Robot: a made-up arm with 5 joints. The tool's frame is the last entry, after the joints. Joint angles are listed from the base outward. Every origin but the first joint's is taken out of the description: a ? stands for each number. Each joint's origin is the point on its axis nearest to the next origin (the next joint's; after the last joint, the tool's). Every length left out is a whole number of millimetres.
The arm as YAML. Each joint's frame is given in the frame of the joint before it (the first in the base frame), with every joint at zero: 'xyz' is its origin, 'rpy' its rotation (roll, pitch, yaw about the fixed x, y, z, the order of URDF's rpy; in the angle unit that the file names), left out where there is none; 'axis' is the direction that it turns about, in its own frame. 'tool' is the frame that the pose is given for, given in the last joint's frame.
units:
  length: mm
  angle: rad
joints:
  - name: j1
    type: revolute
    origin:
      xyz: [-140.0, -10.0, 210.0]
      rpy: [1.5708, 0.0, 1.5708]
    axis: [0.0, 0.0, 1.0]
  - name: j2
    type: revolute
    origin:
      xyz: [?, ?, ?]
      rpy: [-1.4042, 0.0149, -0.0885]
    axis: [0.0, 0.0, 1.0]
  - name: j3
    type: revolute
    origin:
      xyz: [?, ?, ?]
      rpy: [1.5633, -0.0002, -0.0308]
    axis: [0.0, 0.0, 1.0]
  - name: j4
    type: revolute
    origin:
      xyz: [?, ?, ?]
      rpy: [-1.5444, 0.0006, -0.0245]
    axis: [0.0, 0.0, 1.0]
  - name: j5
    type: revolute
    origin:
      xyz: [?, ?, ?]
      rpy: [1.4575, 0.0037, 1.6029]
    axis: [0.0, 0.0, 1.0]
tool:
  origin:
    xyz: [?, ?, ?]
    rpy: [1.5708, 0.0, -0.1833]
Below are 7 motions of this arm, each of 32 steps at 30 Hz.
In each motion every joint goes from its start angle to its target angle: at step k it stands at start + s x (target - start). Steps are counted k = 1, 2, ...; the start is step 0. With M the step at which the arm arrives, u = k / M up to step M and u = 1 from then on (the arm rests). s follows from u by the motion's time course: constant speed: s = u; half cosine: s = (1 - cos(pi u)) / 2; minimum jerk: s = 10 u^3 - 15 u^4 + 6 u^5.
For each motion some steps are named. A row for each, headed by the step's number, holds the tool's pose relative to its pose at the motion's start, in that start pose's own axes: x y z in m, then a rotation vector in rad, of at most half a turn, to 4 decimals.
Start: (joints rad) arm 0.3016 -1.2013 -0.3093 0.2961 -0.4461
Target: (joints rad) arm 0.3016 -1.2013 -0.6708 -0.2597 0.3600
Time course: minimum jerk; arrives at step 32
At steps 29, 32:
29: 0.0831 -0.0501 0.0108 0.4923 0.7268 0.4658
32: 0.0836 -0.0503 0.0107 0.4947 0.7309 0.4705

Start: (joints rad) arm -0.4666 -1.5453 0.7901 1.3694 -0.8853
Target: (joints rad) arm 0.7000 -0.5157 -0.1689 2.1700 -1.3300
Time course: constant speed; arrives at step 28
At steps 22, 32:
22: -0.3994 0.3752 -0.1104 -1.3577 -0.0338 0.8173
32: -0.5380 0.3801 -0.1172 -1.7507 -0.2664 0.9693

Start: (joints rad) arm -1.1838 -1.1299 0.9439 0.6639 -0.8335
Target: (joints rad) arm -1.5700 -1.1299 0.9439 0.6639 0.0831
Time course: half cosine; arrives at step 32
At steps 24, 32:
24: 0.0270 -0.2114 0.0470 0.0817 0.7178 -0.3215
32: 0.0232 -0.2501 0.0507 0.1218 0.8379 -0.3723

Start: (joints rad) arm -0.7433 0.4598 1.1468 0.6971 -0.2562
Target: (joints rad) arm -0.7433 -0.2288 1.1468 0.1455 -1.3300
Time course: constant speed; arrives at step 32
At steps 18, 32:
18: -0.0878 -0.0413 -0.0249 0.4517 -0.9401 0.1997
32: -0.1117 -0.0511 -0.0712 0.8775 -1.6707 0.2163

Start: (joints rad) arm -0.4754 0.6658 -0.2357 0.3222 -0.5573
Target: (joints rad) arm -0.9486 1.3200 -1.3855 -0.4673 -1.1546
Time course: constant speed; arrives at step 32
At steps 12, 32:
12: 0.0846 -0.1278 -0.0297 0.4058 -0.1005 -0.3680
32: 0.1343 -0.2741 -0.1137 0.6443 -0.7163 -1.2113

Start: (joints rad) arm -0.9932 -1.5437 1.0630 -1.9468 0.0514
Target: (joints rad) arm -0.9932 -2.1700 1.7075 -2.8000 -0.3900
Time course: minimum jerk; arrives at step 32
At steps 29, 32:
29: 0.0517 0.0591 -0.0928 0.3251 0.3964 0.9268
32: 0.0519 0.0592 -0.0936 0.3300 0.4004 0.9298

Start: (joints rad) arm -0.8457 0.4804 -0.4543 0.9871 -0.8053
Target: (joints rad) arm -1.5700 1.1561 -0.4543 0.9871 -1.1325
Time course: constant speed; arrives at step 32
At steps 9, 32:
9: 0.1187 -0.0173 -0.0381 -0.1052 0.0882 -0.1454
32: 0.3600 -0.0561 -0.2328 -0.5347 0.3129 -0.3275

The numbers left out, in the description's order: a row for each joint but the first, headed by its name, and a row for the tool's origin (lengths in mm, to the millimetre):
j2: 234.0 -461.0 0.0
j3: -4.0 30.0 0.0
j4: 39.0 -116.0 0.0
j5: 18.0 84.0 0.0
tool: -56.0 -81.0 0.0

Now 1 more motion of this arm.
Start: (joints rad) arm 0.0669 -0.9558 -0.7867 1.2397 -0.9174
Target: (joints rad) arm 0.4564 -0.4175 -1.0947 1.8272 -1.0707
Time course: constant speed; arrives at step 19
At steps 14, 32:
14: -0.0393 0.0868 -0.1206 -0.6821 -0.0017 -0.5554
32: -0.0573 0.1048 -0.1643 -0.8957 0.0002 -0.7546

